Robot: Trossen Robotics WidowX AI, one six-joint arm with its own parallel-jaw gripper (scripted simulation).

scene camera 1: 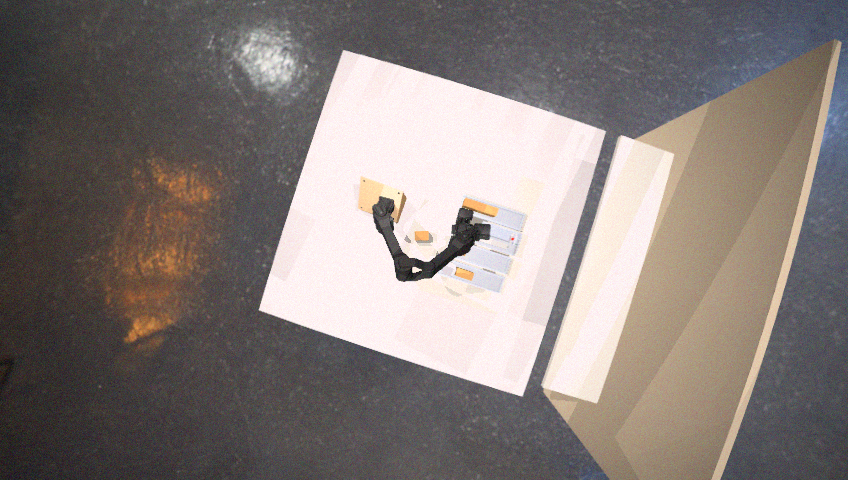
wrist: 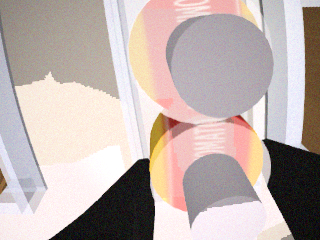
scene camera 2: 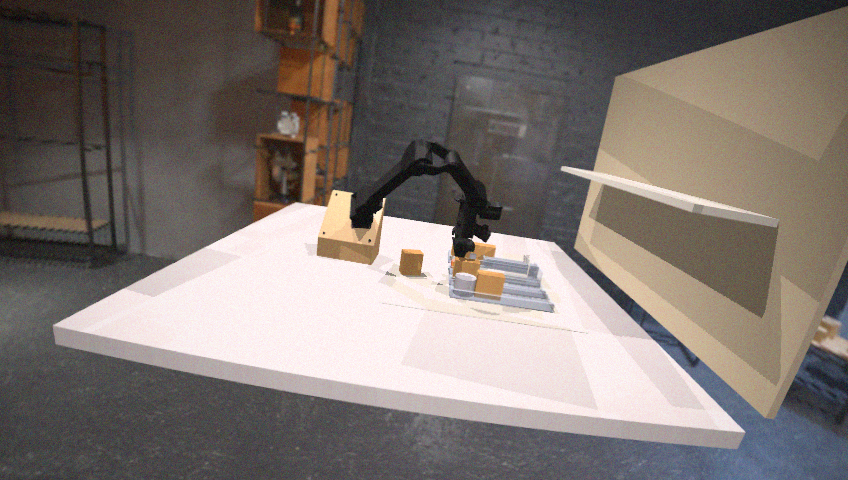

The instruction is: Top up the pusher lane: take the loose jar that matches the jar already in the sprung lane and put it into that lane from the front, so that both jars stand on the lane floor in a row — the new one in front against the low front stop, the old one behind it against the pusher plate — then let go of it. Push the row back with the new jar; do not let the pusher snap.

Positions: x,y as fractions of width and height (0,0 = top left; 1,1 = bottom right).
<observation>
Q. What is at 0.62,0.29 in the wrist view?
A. A jar.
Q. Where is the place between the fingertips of my gripper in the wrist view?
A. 0.64,0.66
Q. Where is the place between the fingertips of my gripper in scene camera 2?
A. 0.54,0.55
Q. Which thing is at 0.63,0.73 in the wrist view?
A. A jar.
</observation>
